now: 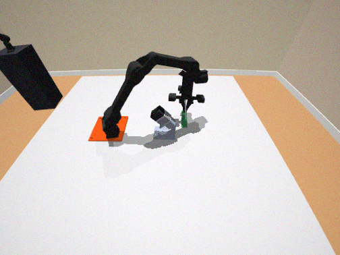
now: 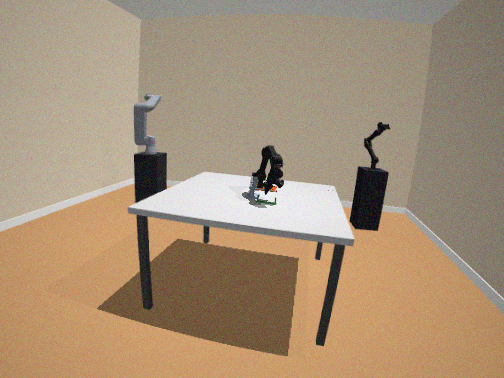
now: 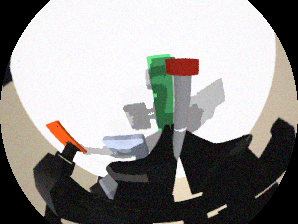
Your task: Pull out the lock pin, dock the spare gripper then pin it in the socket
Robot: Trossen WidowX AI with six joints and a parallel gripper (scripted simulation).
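My gripper tip is 3 cm above the green pin cradle and 1 cm to the right of it. From my gripper tip the other things lie so: grey mount 11 cm behind, 9 cm to the right; then spare gripper 13 cm behind, 9 cm to the right, 6 cm above.
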